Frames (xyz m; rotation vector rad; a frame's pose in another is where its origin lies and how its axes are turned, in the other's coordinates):
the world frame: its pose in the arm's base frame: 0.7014 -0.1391 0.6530 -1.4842 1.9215 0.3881
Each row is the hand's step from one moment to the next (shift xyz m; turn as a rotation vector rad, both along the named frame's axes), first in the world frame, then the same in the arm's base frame.
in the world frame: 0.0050 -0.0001 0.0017 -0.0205 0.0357 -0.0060
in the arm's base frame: 0.0000 -0.0027 -0.0045 -0.0328 0.0226 0.0122
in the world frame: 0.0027 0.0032 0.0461 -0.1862 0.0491 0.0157
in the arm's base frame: 0.0116 0.0267 -0.0360 -0.0170 0.1620 0.1039
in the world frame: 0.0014 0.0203 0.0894 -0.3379 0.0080 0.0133
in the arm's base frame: 0.0097 0.0589 -0.0696 0.0403 0.2599 0.2128
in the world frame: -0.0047 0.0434 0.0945 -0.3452 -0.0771 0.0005
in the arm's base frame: -0.0095 0.0736 -0.0730 0.1169 0.2313 0.2407
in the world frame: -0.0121 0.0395 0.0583 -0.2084 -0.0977 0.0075
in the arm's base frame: -0.0166 0.0561 -0.0410 0.1208 0.1282 0.1483
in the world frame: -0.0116 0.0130 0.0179 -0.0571 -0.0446 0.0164
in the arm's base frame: -0.0049 0.0233 -0.0075 0.0545 0.0382 0.0330
